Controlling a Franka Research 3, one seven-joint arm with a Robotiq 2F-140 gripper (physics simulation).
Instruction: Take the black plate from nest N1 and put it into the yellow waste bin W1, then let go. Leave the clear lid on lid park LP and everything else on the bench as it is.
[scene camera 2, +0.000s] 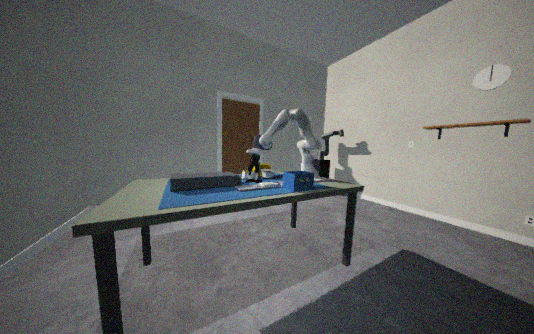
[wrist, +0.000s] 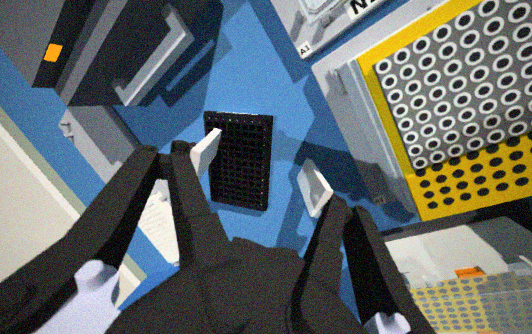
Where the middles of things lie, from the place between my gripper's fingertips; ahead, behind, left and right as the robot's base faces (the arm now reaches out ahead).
My gripper is now 40 mm to the right of the black plate (wrist: 239, 174) and 10 mm above it. From my hand the other things lie so: white plate (wrist: 156, 222): 230 mm to the left, 50 mm behind, 10 mm above; then nest N1 (wrist: 100, 136): 240 mm to the left, 120 mm ahead, 10 mm below.
